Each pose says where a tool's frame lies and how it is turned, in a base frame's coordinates. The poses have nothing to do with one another.
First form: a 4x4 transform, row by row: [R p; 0 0 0 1], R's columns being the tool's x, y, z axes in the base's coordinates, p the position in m. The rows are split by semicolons.
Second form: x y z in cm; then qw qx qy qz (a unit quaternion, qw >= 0). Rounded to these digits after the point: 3 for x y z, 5 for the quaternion. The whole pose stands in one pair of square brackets.
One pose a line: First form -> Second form
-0.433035 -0.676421 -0.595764 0.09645; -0.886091 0.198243 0.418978 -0.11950; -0.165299 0.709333 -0.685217 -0.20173; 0 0 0 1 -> [9.645 -11.950 -20.173 0.14141 0.51331 -0.76100 -0.37067]
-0.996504 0.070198 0.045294 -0.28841; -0.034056 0.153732 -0.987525 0.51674; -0.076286 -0.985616 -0.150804 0.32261; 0 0 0 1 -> [-28.841 51.674 32.261 0.04007 0.01191 0.75846 -0.65038]
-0.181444 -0.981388 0.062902 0.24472; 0.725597 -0.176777 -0.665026 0.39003; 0.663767 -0.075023 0.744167 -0.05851; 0 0 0 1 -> [24.472 39.003 -5.851 0.58863 0.25058 -0.25520 0.72498]
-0.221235 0.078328 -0.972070 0.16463; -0.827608 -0.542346 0.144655 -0.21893; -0.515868 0.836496 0.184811 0.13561; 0 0 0 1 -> [16.463 -21.893 13.561 0.32451 0.53299 -0.35145 -0.69792]
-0.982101 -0.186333 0.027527 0.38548; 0.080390 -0.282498 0.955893 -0.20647; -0.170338 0.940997 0.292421 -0.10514; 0 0 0 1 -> [38.548 -20.647 -10.514 0.08340 -0.04465 0.59312 0.79953]
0.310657 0.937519 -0.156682 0.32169; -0.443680 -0.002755 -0.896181 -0.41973; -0.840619 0.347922 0.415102 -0.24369; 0 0 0 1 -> [32.169 -41.973 -24.369 0.65632 0.47390 0.26052 -0.52612]
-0.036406 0.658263 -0.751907 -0.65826; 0.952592 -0.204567 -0.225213 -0.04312; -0.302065 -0.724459 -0.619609 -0.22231; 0 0 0 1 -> [-65.826 -4.312 -22.231 0.18669 -0.66854 -0.60238 0.39413]
